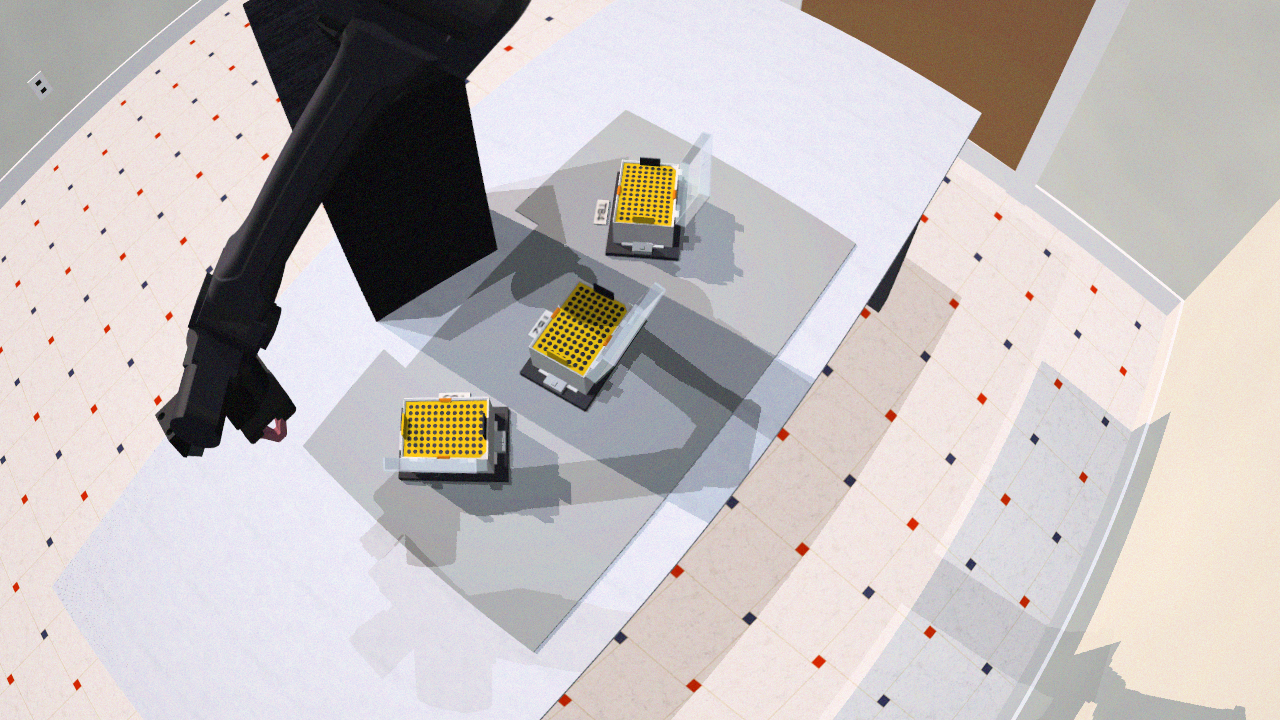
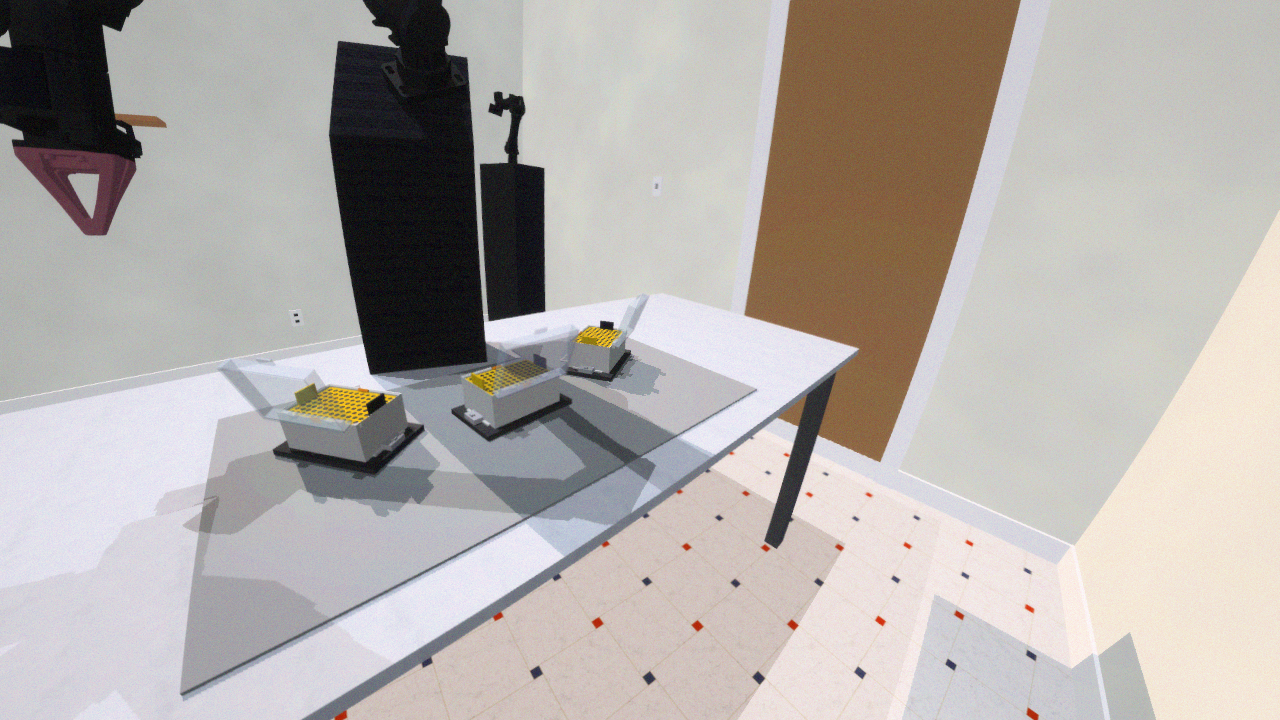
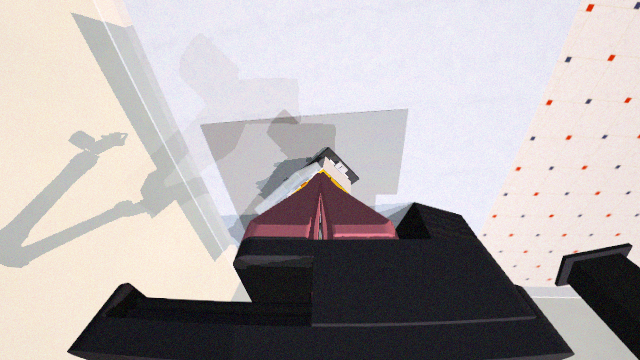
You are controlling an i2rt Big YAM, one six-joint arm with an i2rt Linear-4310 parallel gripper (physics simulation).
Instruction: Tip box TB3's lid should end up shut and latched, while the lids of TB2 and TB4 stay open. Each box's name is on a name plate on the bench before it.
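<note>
Three tip boxes with yellow perforated tops stand on dark bases, each with its clear lid open. The left box has its lid tilted outward. The middle box has a raised lid. The far box has a raised lid. Their name plates, such as the middle plate and far plate, are too small to read surely; the left one is mostly hidden. My gripper is shut and empty, high above the bench, left of the left box.
The boxes stand on a grey mat on a white bench. A tall black pedestal stands behind them. The raised lids rise above the boxes.
</note>
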